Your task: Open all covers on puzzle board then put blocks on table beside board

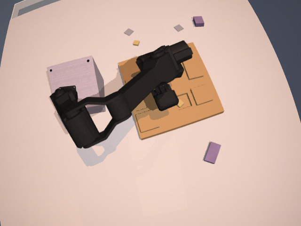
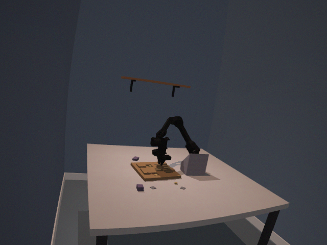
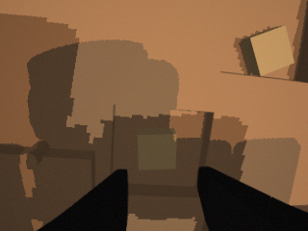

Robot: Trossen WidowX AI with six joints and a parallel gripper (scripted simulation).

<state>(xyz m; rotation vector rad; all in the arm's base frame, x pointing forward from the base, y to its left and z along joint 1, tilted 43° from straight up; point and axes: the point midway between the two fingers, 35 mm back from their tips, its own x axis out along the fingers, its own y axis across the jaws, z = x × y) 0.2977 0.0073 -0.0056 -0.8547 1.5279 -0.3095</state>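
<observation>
Right now my gripper tip is 5 cm short of the orange puzzle board, 3 cm above it and 1 cm to the right of it. From my gripper tip the other things lie so: flat purple block: 21 cm to the right, 16 cm ahead, 4 cm below.
</observation>
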